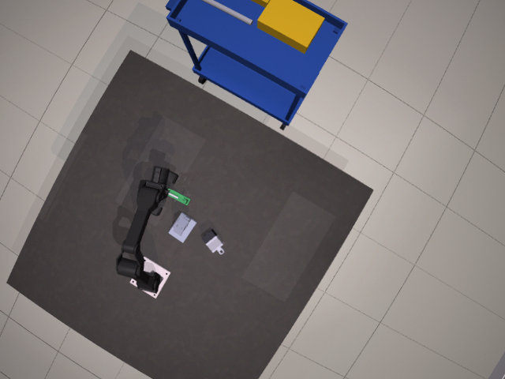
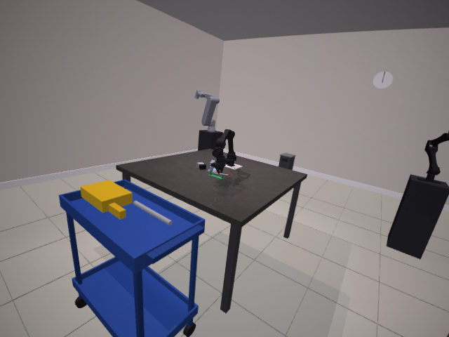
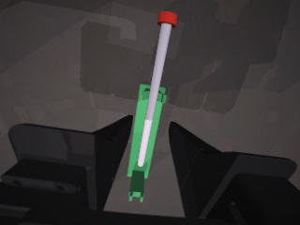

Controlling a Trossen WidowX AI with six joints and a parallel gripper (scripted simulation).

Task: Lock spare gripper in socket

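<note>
Right now the green flat bracket is 40 mm to the right of my gripper tip and 20 mm below it. From my gripper tip the other things lie so: spare gripper: 70 mm behind, 300 mm to the right, 20 mm below; then grey mount: 80 mm behind, 140 mm to the right, 10 mm above.
</note>
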